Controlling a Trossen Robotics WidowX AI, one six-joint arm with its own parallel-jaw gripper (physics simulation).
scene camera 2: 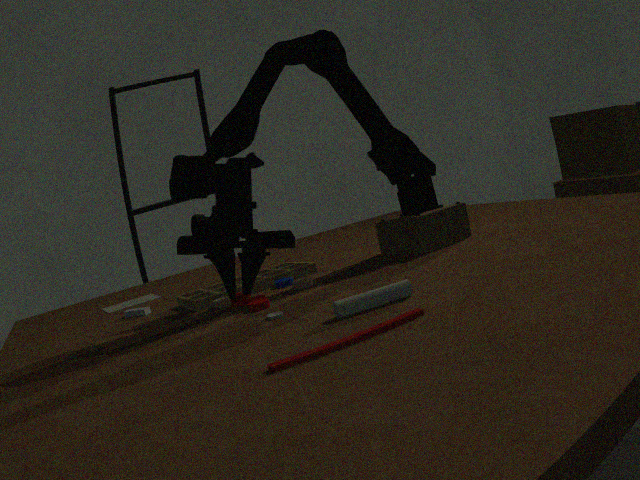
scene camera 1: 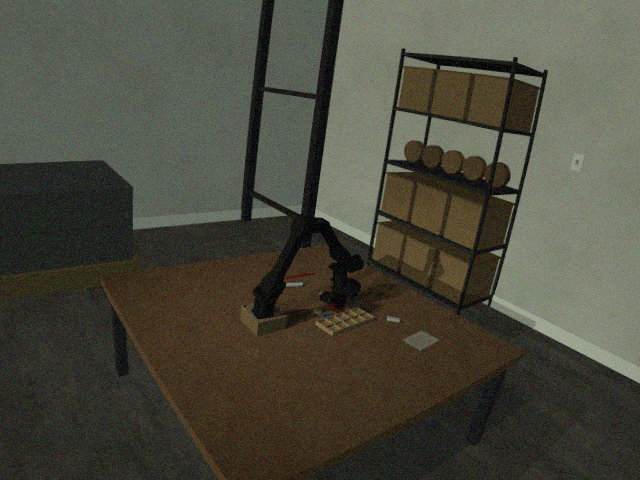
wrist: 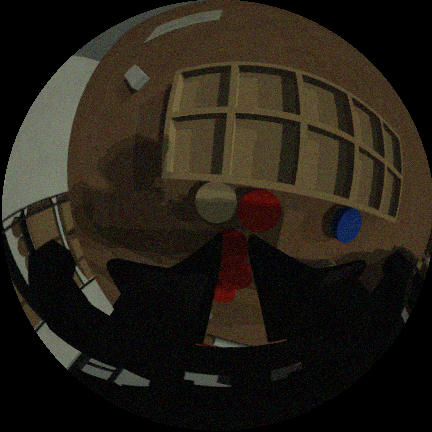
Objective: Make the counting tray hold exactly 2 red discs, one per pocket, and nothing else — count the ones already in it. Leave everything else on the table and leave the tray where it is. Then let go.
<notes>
On the table rest a counting tray [scene camera 1: 336,324], a blue disc [wrist: 345,224] and a flat grey plate [wrist: 180,22]. Also in view: my gripper [scene camera 2: 239,298].
The counting tray is seen too in the wrist view [wrist: 260,124]. My gripper shows as well in scene camera 1 [scene camera 1: 340,308] and in the wrist view [wrist: 235,238].
</notes>
